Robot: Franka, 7 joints.
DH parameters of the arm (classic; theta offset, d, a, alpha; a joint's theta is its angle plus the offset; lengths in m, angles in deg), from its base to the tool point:
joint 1: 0 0.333 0 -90
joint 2: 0 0 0 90
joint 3: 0 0.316 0.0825 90
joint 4: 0 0 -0.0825 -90
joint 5: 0 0.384 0 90
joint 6: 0 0 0.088 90
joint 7: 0 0.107 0 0
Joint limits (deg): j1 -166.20..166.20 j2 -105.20..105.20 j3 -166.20..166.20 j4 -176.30..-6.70 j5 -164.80..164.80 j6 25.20..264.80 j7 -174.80..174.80
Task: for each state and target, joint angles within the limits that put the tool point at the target. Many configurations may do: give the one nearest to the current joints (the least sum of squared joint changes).
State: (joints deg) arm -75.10 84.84 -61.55 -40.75 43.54 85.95 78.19
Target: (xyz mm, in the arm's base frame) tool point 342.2 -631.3 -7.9
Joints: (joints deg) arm -47.35 95.92 -48.11 -30.16 48.58 88.90 78.19
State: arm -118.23 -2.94 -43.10 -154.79 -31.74 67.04 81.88
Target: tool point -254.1 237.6 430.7
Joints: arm -149.51 -24.39 -54.40 -131.73 -39.83 47.06 81.88
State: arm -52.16 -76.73 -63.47 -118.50 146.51 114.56 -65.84
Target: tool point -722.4 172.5 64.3
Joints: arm -58.80 -105.20 -105.82 -75.66 153.92 115.04 -65.84
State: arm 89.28 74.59 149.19 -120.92 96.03 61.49 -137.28
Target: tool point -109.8 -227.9 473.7
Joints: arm 82.63 48.35 135.35 -166.22 80.73 69.47 -137.28
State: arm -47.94 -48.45 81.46 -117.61 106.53 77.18 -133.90
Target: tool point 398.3 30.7 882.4
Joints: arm -68.23 -36.78 31.59 -99.57 115.56 85.52 -133.90
